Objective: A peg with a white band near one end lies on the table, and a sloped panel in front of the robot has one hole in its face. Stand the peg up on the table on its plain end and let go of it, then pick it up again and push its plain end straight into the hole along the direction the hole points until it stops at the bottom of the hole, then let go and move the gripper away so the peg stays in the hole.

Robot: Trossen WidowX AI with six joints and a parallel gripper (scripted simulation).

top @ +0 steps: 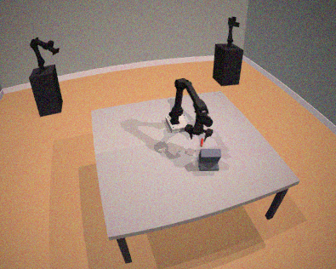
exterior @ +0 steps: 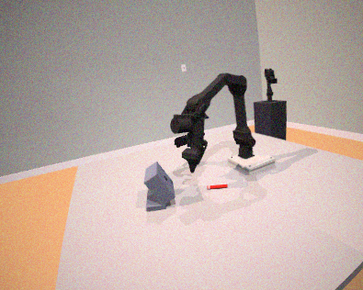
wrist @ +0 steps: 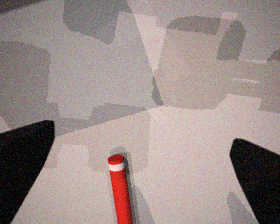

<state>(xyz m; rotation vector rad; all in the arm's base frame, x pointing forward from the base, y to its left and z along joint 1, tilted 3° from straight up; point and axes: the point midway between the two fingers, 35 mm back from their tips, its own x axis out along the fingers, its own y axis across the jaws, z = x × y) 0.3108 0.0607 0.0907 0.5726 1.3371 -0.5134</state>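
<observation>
Right now my gripper tip is 50 mm past the red peg, 60 mm to the right of it and 80 mm above it. The rest, counted from my gripper tip: grey sloped panel: 160 mm ahead, 20 mm to the left.
</observation>
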